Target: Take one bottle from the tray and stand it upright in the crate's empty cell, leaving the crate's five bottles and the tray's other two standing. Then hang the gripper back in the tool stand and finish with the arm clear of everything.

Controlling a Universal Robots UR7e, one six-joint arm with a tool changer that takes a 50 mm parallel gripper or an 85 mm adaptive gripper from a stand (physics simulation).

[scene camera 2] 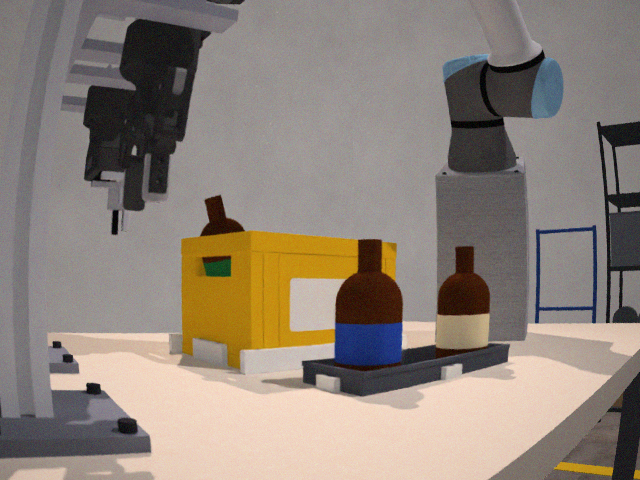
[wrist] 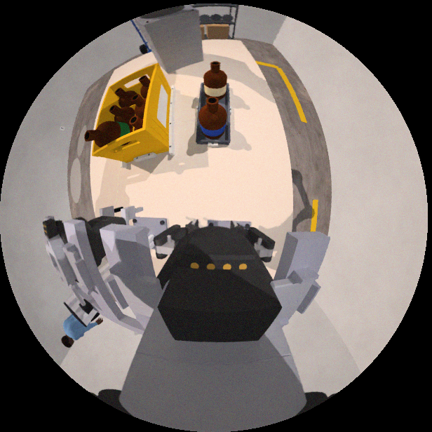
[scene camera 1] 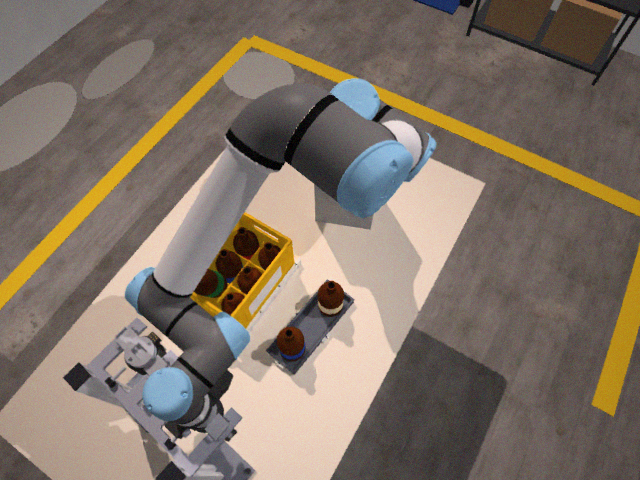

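My gripper is open and empty, its fingers wide apart, high at the tool stand between the stand's fork arms; the arm covers it in scene camera 1. The yellow crate holds several brown bottles. The green-labelled bottle sits higher in its end corner and leans outward. The dark tray holds a blue-labelled bottle and a cream-labelled bottle, both upright with a gap between.
A second gripper hangs in the stand beside mine. The robot's pedestal stands beyond the crate and tray. A person in blue shows behind the stand. A shelf unit stands on the floor away from the table.
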